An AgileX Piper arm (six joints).
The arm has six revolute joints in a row. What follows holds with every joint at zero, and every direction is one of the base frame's.
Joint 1 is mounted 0.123 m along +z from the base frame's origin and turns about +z.
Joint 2 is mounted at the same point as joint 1 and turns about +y.
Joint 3 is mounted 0.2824 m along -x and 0.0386 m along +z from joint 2 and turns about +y.
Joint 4 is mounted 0.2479 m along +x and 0.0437 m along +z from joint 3 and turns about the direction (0.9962, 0, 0.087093).
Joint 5 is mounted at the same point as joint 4 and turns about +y.
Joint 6 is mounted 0.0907 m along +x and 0.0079 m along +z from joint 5 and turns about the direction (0.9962, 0, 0.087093).
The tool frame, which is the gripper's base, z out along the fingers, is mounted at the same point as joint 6; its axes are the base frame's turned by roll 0, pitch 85.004 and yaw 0 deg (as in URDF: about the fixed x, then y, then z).
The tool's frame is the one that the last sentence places.
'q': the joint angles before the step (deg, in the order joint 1, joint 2, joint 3, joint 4, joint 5, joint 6). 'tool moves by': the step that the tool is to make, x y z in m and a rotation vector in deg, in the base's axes. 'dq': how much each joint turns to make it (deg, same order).
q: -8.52 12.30 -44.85 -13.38 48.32 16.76
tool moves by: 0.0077 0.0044 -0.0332 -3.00 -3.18 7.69
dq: 4.42 -5.21 9.56 2.28 -8.55 -3.50
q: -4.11 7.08 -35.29 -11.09 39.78 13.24
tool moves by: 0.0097 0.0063 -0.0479 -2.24 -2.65 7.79
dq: 4.17 -6.57 12.30 3.97 -9.01 -4.88
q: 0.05 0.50 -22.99 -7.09 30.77 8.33
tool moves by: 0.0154 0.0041 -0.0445 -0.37 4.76 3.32
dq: 1.18 -1.24 9.24 3.78 -3.42 -3.68
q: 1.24 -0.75 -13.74 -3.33 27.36 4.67
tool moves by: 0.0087 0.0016 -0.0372 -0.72 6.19 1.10
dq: 0.17 -0.03 6.72 1.72 -0.53 -2.27
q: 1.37 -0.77 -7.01 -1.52 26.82 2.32
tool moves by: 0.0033 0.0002 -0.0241 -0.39 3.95 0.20
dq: 0.08 -0.01 4.27 0.06 -0.30 -0.36
